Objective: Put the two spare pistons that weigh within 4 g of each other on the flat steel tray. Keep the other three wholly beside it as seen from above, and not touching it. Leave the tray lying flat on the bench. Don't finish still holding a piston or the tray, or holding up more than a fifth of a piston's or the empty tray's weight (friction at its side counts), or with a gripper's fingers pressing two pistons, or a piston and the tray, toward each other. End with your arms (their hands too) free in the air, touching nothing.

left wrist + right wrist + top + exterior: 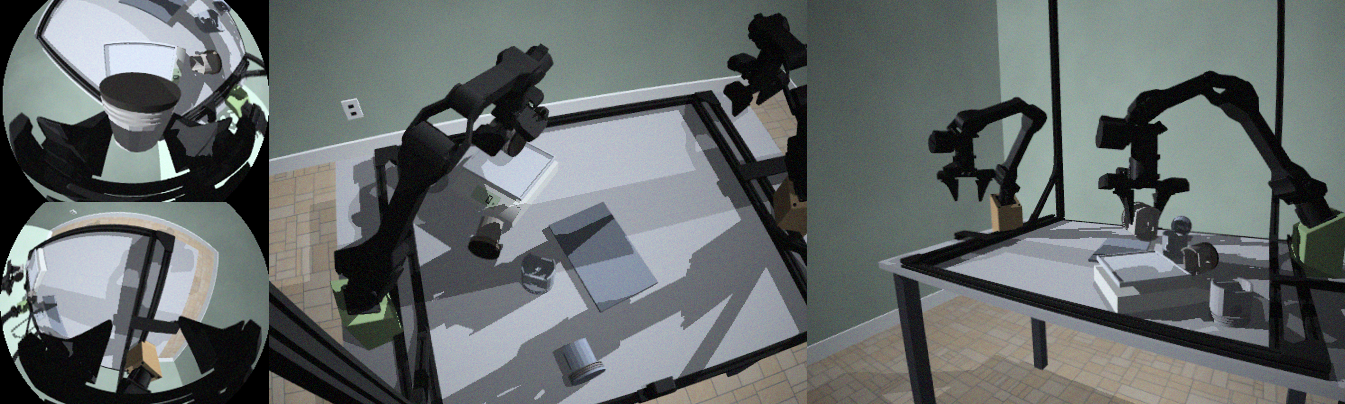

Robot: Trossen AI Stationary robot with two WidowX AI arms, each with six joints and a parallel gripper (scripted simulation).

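My left gripper is now 26 cm past the flat steel tray, 18 cm above it and 16 cm to the left of it. Round my left hand: white scale: 14 cm below, 1 cm ahead.
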